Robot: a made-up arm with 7 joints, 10 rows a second.
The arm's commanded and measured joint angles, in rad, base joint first. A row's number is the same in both.
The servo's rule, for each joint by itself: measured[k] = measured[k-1] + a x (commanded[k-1-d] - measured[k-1]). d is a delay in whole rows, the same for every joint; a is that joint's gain. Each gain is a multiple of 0.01, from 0.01 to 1. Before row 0 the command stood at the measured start. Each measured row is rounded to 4 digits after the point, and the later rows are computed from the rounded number. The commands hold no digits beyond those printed.
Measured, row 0:
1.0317 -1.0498 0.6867 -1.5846 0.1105 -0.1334 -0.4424
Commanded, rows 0 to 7:
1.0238 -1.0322 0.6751 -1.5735 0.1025 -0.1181 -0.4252
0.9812 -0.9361 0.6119 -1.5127 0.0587 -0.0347 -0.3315
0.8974 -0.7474 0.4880 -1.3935 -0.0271 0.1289 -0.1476
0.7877 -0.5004 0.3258 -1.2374 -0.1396 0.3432 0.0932
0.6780 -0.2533 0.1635 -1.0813 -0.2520 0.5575 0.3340
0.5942 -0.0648 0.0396 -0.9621 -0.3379 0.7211 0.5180
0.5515 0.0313 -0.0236 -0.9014 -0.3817 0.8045 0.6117
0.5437 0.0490 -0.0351 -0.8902 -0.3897 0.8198 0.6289
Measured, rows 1 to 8:
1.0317 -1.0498 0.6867 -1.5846 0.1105 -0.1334 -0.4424
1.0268 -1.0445 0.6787 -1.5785 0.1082 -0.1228 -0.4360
0.9985 -1.0120 0.6326 -1.5423 0.0938 -0.0620 -0.3973
0.9358 -0.9326 0.5328 -1.4605 0.0587 0.0697 -0.3049
0.8440 -0.8029 0.3900 -1.3378 0.0012 0.2584 -0.1576
0.7411 -0.6380 0.2337 -1.1967 -0.0722 0.4648 0.0243
0.6500 -0.4660 0.0998 -1.0677 -0.1493 0.6416 0.2070
0.5889 -0.3168 0.0147 -0.9762 -0.2167 0.7540 0.3567
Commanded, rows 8 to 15:
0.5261 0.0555 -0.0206 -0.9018 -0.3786 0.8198 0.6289
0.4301 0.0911 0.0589 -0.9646 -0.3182 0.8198 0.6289
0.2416 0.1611 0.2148 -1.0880 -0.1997 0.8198 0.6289
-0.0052 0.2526 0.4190 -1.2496 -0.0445 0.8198 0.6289
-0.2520 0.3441 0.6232 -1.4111 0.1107 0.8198 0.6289
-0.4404 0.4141 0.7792 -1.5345 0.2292 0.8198 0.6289
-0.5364 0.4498 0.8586 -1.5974 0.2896 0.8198 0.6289
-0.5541 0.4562 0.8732 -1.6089 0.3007 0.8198 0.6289
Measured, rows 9 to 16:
0.5609 -0.2071 -0.0197 -0.9289 -0.2669 0.7994 0.4574
0.5393 -0.1283 -0.0203 -0.9140 -0.2993 0.8135 0.5209
0.4716 -0.0625 0.0343 -0.9418 -0.3048 0.8178 0.5609
0.3290 0.0046 0.1588 -1.0222 -0.2743 0.8192 0.5861
0.1218 0.0790 0.3383 -1.1473 -0.2077 0.8196 0.6019
-0.1100 0.1585 0.5349 -1.2924 -0.1154 0.8197 0.6119
-0.3148 0.2352 0.7035 -1.4256 -0.0155 0.8198 0.6182
-0.4522 0.2996 0.8105 -1.5201 0.0730 0.8198 0.6222

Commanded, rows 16 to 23:
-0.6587 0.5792 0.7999 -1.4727 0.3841 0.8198 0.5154
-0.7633 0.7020 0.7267 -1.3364 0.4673 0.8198 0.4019
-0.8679 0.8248 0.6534 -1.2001 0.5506 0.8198 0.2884
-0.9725 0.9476 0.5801 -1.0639 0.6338 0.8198 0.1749
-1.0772 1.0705 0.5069 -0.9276 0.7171 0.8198 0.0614
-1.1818 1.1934 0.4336 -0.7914 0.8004 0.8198 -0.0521
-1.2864 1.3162 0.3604 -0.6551 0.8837 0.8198 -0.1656
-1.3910 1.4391 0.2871 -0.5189 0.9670 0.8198 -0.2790
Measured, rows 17 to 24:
-0.5154 0.3466 0.8538 -1.5689 0.1390 0.8198 0.6247
-0.6042 0.4164 0.8166 -1.5160 0.2101 0.8198 0.5843
-0.7028 0.5021 0.7546 -1.4172 0.2847 0.8198 0.5168
-0.8052 0.5989 0.6848 -1.2978 0.3618 0.8198 0.4323
-0.9089 0.7035 0.6126 -1.1692 0.4407 0.8198 0.3371
-1.0132 0.8136 0.5397 -1.0363 0.5209 0.8198 0.2351
-1.1177 0.9275 0.4665 -0.9016 0.6020 0.8198 0.1288
-1.2223 1.0441 0.3933 -0.7660 0.6837 0.8198 0.0199

